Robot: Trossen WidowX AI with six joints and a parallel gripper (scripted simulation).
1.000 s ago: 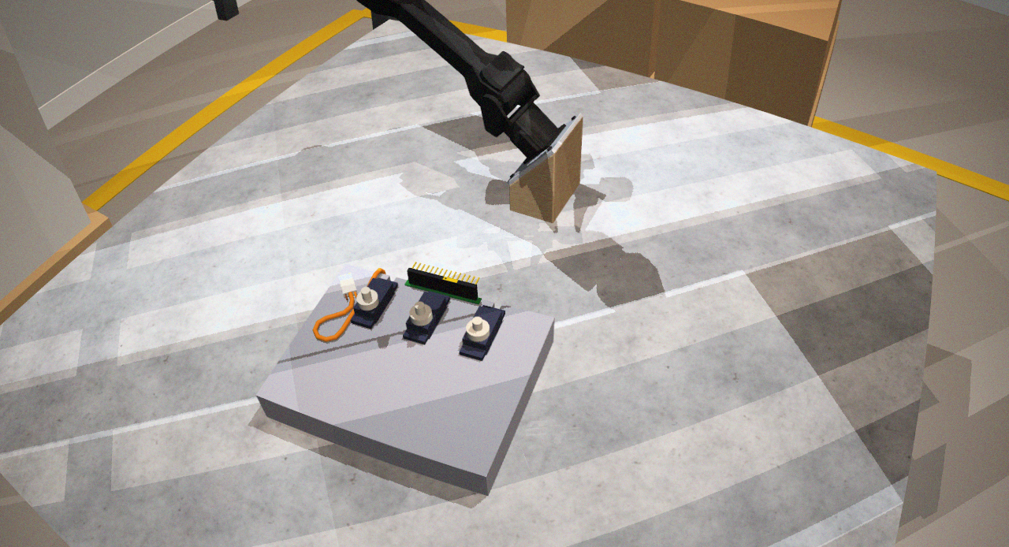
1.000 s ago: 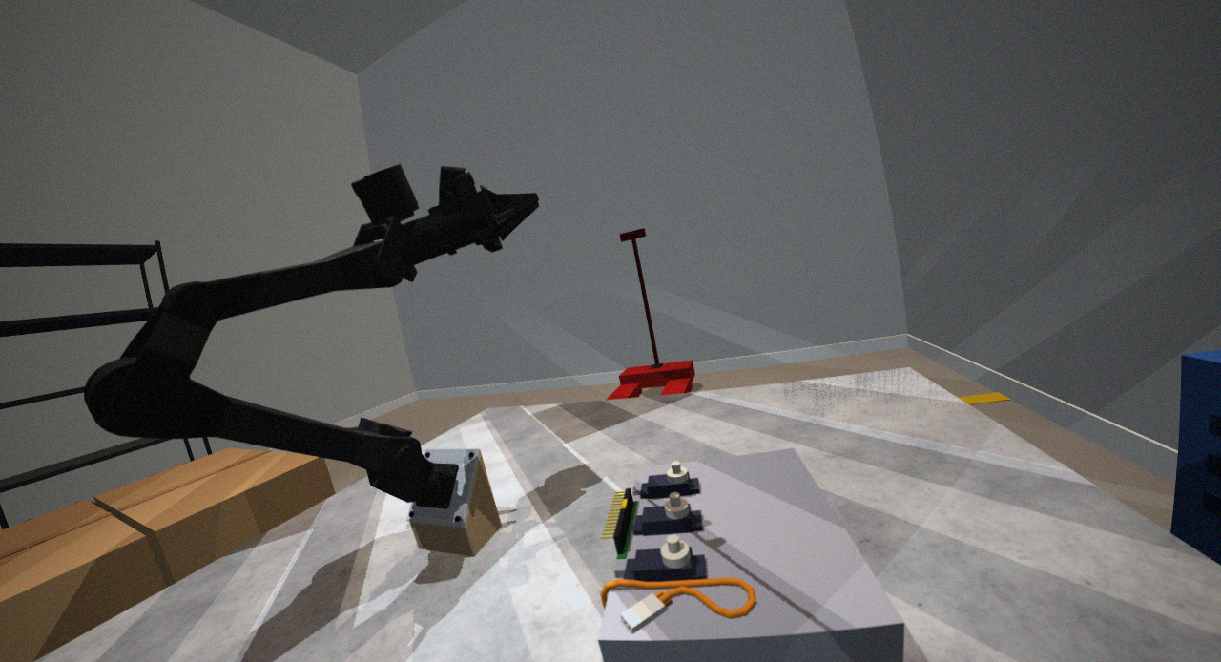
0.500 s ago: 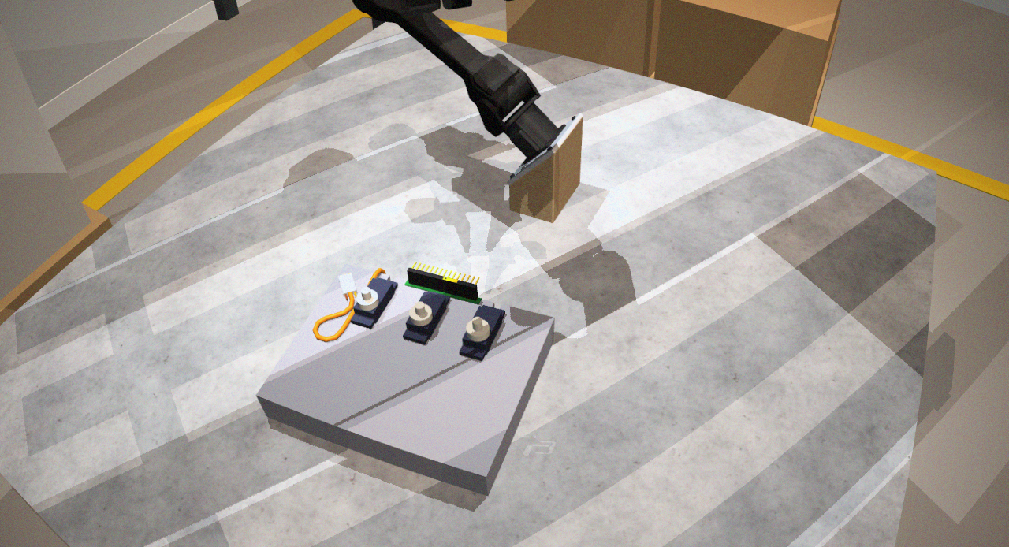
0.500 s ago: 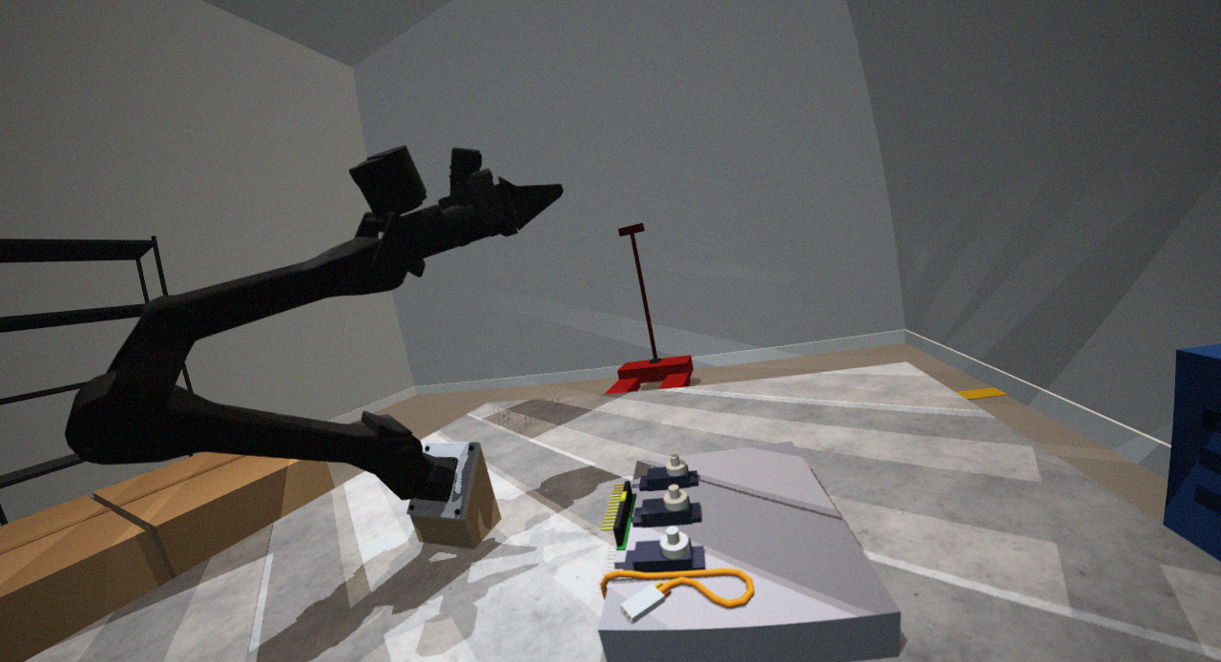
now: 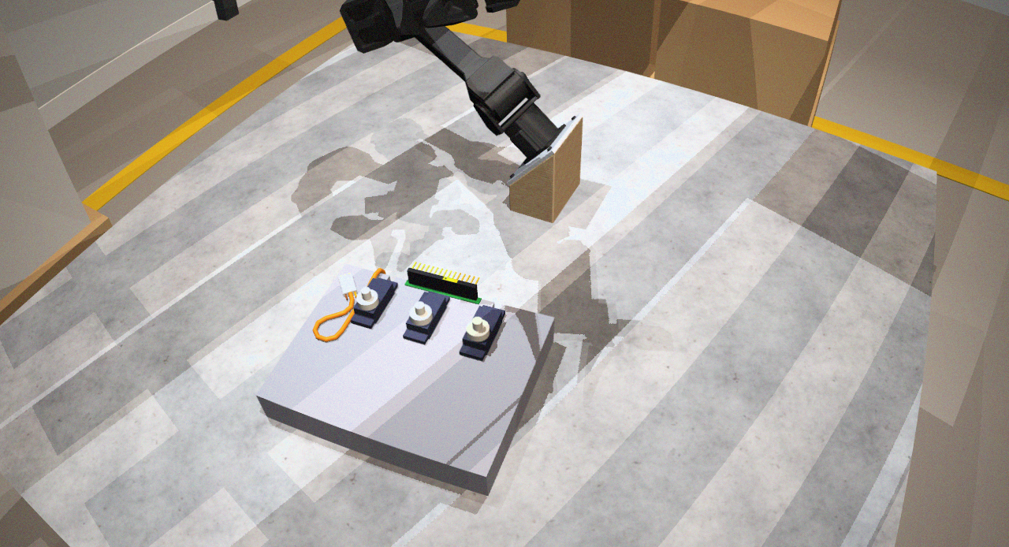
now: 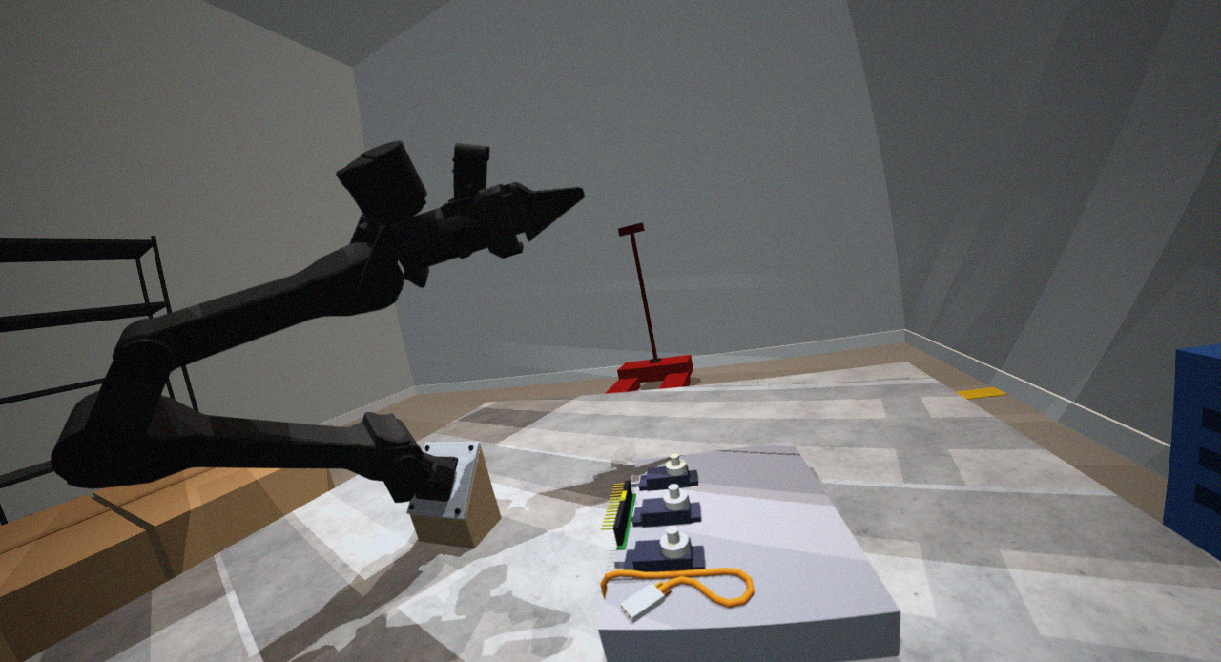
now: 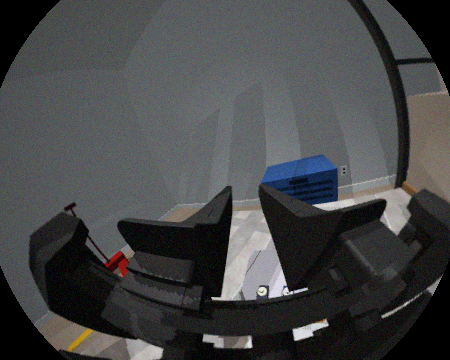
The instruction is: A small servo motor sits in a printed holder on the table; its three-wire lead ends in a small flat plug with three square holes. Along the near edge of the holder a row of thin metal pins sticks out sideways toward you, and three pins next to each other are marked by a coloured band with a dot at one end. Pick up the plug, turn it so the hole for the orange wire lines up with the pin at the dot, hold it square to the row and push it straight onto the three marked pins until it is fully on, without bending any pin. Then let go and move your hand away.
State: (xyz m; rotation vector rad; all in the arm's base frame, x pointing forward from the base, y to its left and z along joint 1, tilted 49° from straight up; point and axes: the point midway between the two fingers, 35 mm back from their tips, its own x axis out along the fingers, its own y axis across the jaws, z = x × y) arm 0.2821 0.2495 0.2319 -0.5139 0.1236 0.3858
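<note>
The yellow band lies 360 mm below my gripper tip and 20 mm behind it. From my gripper tip the other things lie so: grey holder block: 410 mm below, 140 mm ahead, 10 mm to the left.
</note>
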